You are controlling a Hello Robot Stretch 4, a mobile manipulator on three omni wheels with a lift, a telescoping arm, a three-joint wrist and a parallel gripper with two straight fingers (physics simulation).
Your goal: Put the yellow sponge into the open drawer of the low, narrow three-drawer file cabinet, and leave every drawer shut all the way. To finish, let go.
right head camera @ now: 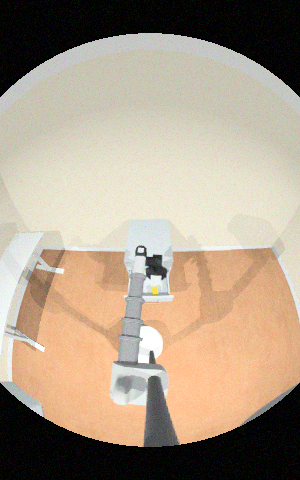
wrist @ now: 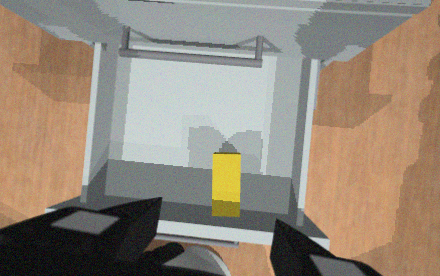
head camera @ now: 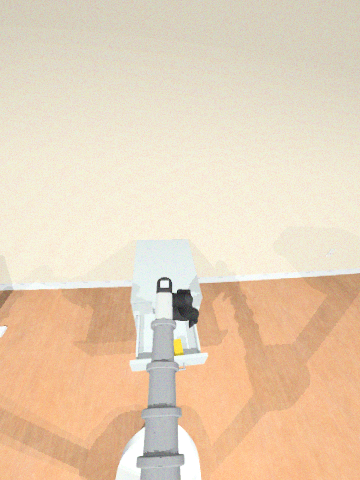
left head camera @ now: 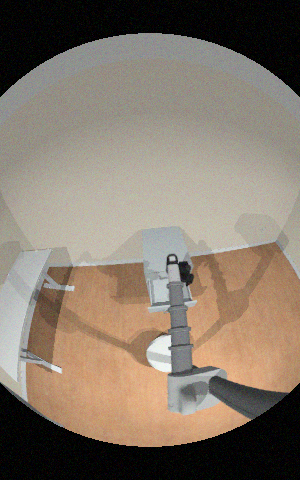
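The yellow sponge rests inside the open drawer, near its front panel. The drawer stands far out of the low light-grey cabinet. A shut drawer front with a bar handle shows above it in the wrist view. My gripper is open, above the drawer, its fingers wide apart and clear of the sponge. The arm hides part of the drawer in the head view.
A white round-topped object stands in front of the drawer, under my arm. A white table stands at the left. The wall is right behind the cabinet.
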